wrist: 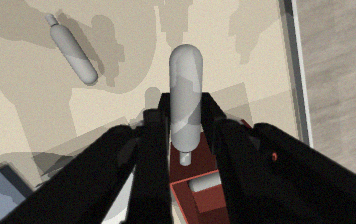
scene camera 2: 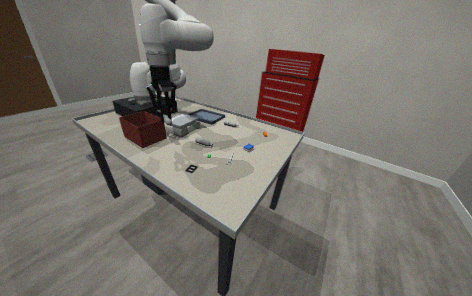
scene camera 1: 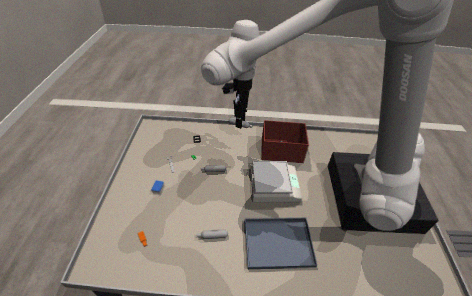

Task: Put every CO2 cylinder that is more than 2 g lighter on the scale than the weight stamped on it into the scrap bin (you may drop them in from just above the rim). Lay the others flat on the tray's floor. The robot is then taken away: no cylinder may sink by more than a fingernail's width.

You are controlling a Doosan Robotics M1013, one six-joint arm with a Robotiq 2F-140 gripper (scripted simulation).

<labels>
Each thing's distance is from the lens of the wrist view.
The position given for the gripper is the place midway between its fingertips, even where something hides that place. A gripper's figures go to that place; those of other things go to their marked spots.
gripper (wrist: 185, 105): 0.17 m
grey CO2 cylinder (wrist: 61, 35): 0.34 m
</labels>
